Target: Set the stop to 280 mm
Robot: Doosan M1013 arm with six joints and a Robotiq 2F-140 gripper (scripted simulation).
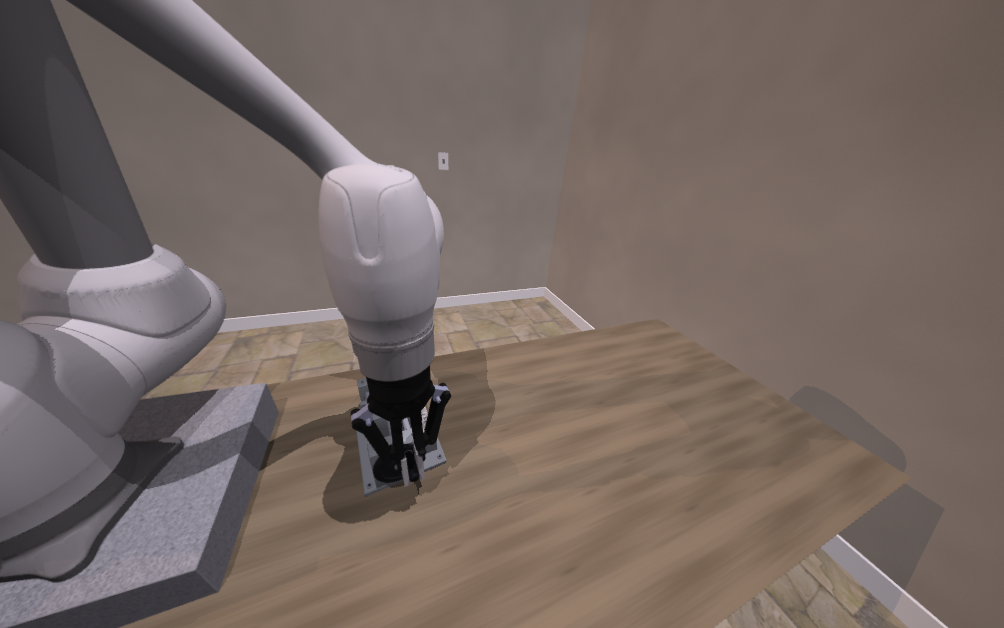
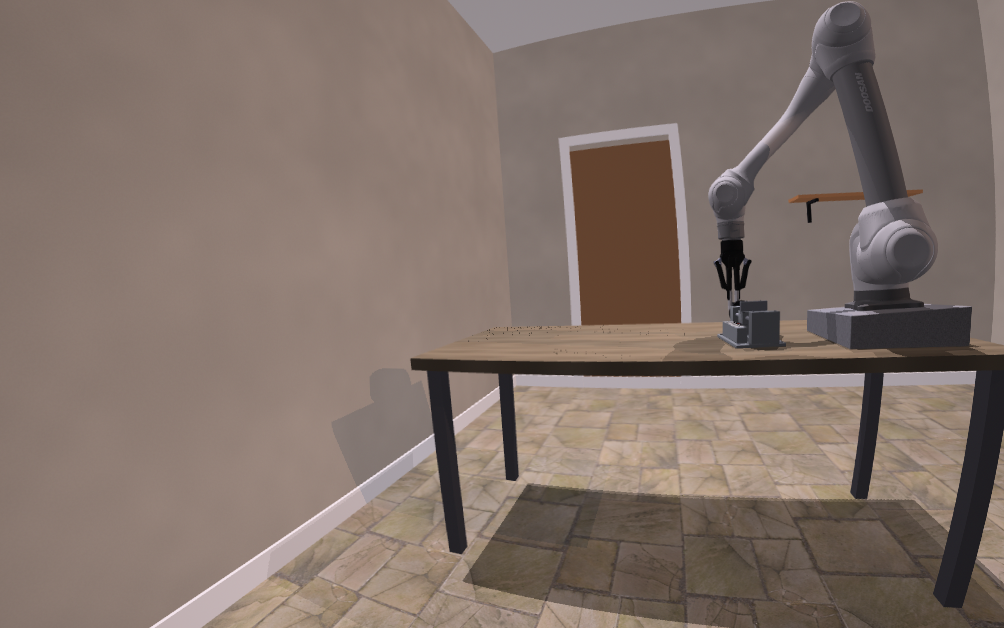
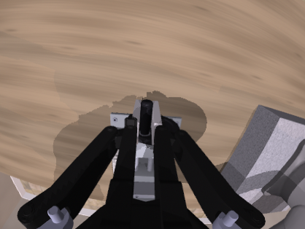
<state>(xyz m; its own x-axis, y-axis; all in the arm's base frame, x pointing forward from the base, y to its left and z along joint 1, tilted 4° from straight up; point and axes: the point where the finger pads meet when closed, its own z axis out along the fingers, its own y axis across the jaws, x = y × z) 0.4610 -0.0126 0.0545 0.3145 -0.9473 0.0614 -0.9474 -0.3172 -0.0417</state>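
Now: hand 20 mm to the right of the handwheel, 20 mm above it and 10 mm past it.
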